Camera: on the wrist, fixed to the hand. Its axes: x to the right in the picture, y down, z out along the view.
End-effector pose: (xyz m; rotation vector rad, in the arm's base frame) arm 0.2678 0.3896 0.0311 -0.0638 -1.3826 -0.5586
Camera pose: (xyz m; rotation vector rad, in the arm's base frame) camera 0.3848 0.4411 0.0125 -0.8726 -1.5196 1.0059
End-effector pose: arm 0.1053 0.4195 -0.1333 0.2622 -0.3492 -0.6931
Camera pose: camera 0.1738 0.5120 -0.1918 0.1209 -1.0290 0.7887
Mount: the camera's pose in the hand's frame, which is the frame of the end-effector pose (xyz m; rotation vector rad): -0.0254 0.0875 -0.0915 0.3882 -0.5325 1.4649
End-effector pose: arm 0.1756 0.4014 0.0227 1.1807 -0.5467 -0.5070
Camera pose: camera 0.2220 0.5091 0.0766 0.6918 -1.8014 0.6078
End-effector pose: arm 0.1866 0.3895 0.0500 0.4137 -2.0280 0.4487
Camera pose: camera 0.2267 0.5121 0.0566 0.9377 2.4235 -1.7304
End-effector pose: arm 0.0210 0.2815 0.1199 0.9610 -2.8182 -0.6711
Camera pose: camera 0.0124 0.3240 0.2415 1.2758 2.6487 0.1119
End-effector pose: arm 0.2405 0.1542 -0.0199 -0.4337 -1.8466 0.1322
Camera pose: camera 0.3529 0.2144 -0.0403 -1.4819 -1.5453 1.6746
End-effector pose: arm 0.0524 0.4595 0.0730 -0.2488 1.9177 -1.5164
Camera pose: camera 0.0382 0.5721 0.0114 0.7187 0.8389 -0.6177
